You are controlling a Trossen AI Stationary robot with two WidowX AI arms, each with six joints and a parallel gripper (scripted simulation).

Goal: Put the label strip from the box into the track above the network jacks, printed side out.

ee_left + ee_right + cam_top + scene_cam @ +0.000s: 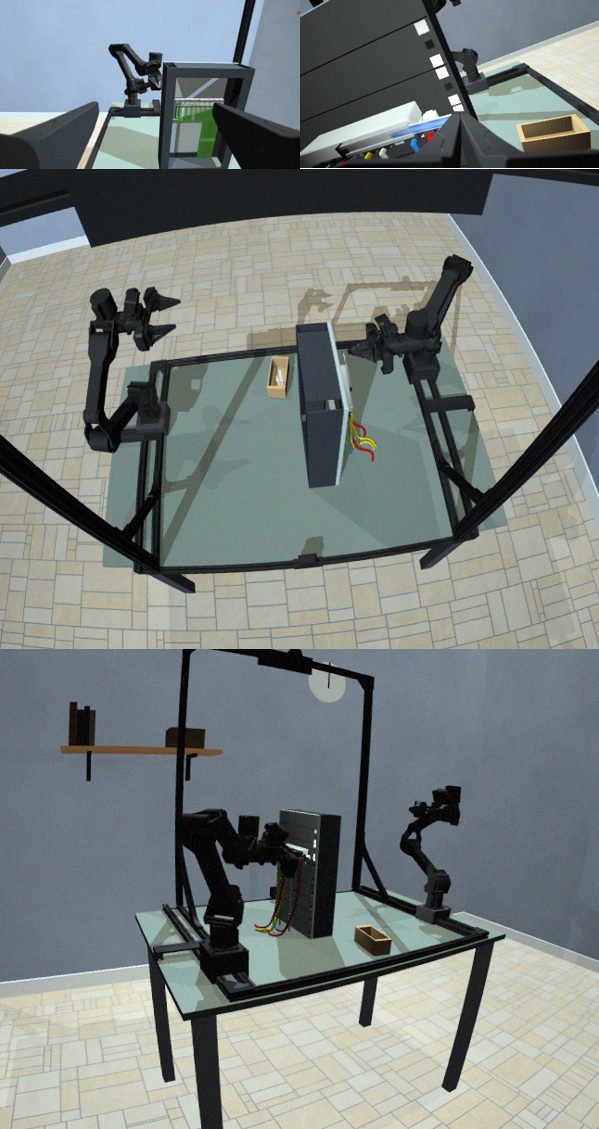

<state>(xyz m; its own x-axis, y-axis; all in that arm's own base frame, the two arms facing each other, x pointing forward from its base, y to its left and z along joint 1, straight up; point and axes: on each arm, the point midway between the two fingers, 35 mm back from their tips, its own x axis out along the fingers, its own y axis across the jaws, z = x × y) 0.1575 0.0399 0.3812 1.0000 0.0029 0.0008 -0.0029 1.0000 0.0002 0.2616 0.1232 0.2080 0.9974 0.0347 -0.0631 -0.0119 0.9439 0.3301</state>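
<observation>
The blue-white label strip is 5 cm to the left of my right hand, 3 cm behind it and 1 cm below it. The rest, counted from my right hand: box: 27 cm below, 21 cm to the left, 16 cm ahead.
</observation>
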